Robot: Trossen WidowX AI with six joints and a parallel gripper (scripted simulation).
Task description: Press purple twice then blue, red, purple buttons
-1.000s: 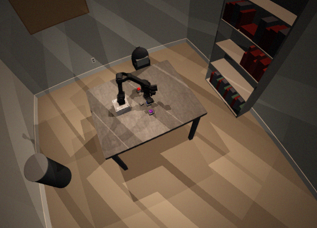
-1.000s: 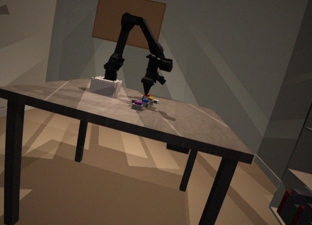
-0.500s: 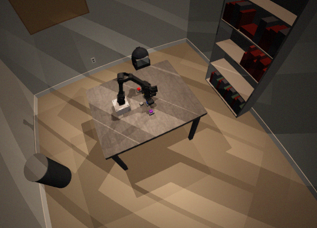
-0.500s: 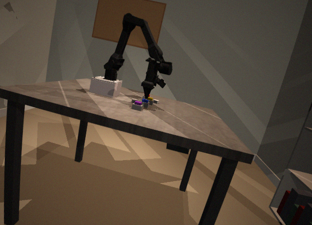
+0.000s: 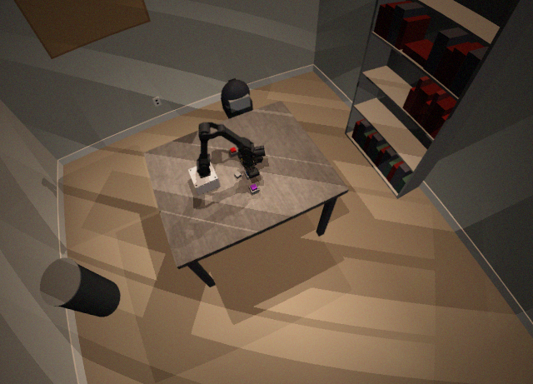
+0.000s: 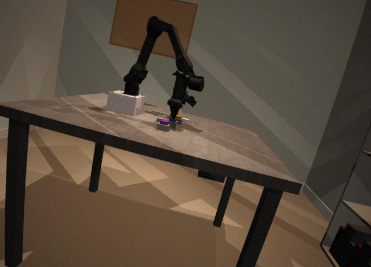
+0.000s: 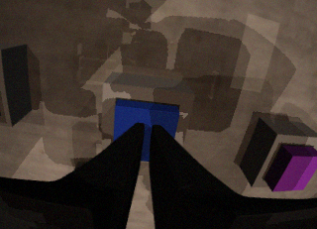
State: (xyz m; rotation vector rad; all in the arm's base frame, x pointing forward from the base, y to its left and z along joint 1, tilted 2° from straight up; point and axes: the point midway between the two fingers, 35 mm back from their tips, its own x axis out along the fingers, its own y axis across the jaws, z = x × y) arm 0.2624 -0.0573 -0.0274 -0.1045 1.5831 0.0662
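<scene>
Right now my gripper tip is 1 cm above the blue button. The rest, counted from my gripper tip: grey block: 7 cm behind, 2 cm to the left, 2 cm below; then yellow button: 11 cm to the left; then purple button: 1 cm behind, 11 cm to the right.
</scene>
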